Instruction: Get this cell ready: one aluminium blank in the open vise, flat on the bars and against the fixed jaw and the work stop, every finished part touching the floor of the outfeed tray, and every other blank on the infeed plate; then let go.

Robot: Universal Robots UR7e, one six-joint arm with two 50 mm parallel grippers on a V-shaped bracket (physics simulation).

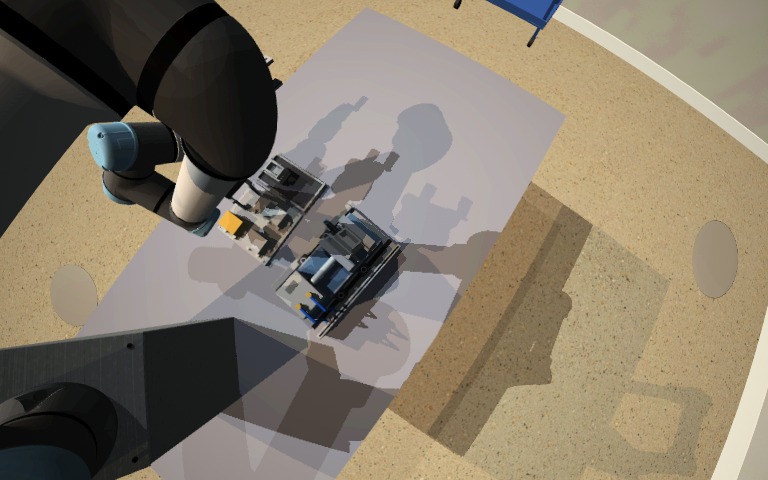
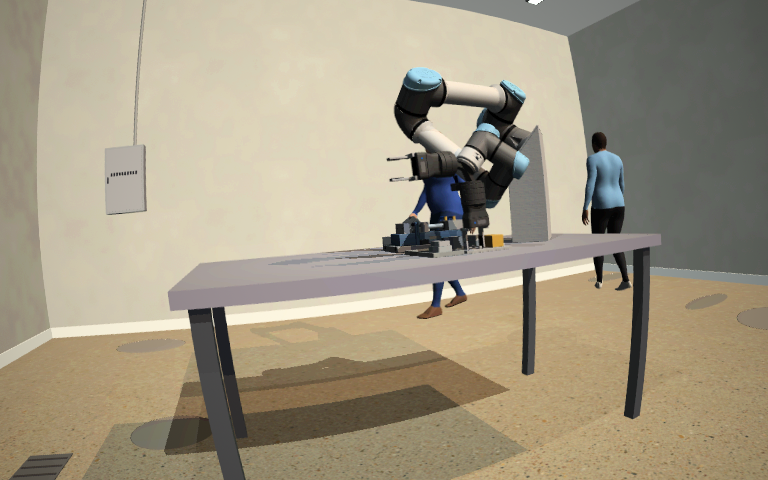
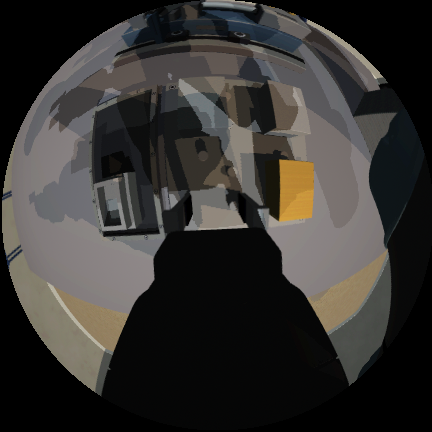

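The lower gripper points down at the infeed plate. Its fingers stand apart, low over the plate, with a pale surface between them; whether it is a blank or bare plate is unclear. The other gripper points sideways, open and empty. An orange block and a tan-grey block stand on the plate. A grey part with a pocket lies in the outfeed tray. The vise is partly shaded; whether its jaws hold a blank is unclear.
A blue-handled fixture with yellow knobs is at the vise's near end. A pale rod lies along the vise. The grey arm mount stands by the plate. A person in blue is behind the table; another stands right.
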